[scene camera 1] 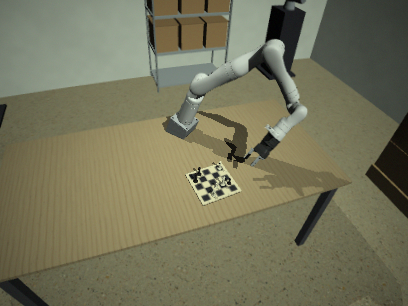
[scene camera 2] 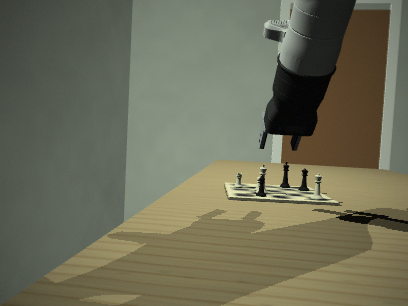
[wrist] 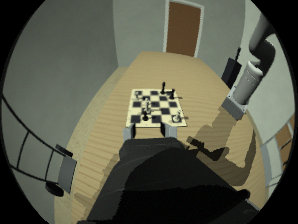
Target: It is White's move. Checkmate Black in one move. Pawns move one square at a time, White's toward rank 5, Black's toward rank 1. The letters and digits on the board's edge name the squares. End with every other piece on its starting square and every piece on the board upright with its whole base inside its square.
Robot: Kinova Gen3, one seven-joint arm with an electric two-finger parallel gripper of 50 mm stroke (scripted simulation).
I see my gripper and a chessboard.
My gripper is seen too in the wrist view.
